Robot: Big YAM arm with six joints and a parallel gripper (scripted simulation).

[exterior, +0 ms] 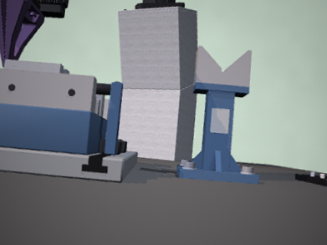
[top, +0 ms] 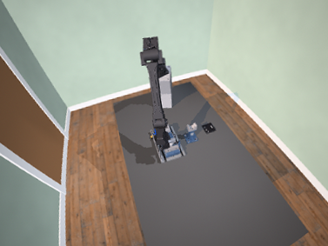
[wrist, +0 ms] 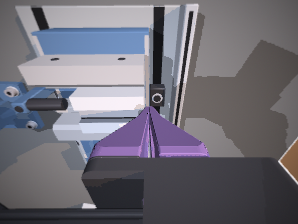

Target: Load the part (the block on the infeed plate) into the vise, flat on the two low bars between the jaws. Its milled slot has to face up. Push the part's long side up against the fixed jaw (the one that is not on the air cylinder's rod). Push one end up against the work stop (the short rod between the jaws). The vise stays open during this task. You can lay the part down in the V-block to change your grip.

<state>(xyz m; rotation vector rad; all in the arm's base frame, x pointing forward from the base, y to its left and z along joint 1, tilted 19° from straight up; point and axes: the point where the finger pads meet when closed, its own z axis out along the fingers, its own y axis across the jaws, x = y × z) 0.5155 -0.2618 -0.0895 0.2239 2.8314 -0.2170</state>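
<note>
Right now the fixed jaw is 5 cm to the left of my hand, 4 cm ahead of it and 3 cm below it. Round my hand: dark work stop rod (10 cm to the left, 2 cm below, 2 cm ahead); then moving jaw (6 cm to the left, 3 cm below, 2 cm behind); then part (3 cm to the left, 1 cm below, 1 cm ahead).
</note>
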